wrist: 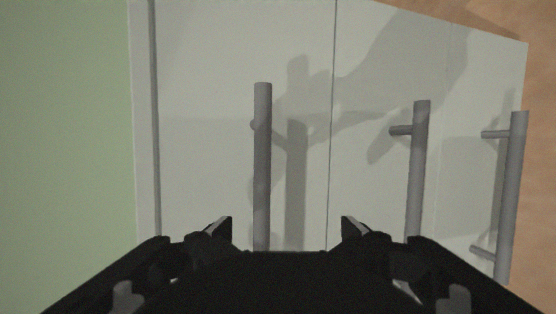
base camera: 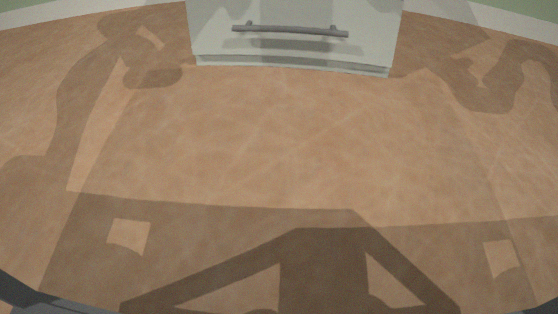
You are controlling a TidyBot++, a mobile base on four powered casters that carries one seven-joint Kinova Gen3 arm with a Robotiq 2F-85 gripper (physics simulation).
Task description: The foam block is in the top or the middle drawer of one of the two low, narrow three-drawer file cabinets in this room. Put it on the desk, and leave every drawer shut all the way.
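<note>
A pale grey three-drawer file cabinet (base camera: 215, 42) (wrist: 200, 75) stands ahead; the wrist view shows it turned sideways. Its top drawer's bar handle (wrist: 262, 165), middle drawer's handle (wrist: 419, 170) and bottom drawer's handle (base camera: 290, 31) (wrist: 511, 195) show. All three drawer fronts look shut. My gripper (wrist: 286, 228) is open and empty, in front of the top drawer. The top handle appears between the two fingertips in the wrist view; how far ahead of them it lies is unclear. The foam block and the desk do not show.
Brown floor (base camera: 300, 140) (wrist: 542, 150) lies in front of and beside the cabinet. A green wall (base camera: 530, 10) (wrist: 65, 150) with a pale baseboard (base camera: 440, 22) is behind it. Shadows of the arm and base fall on the floor and the drawer fronts.
</note>
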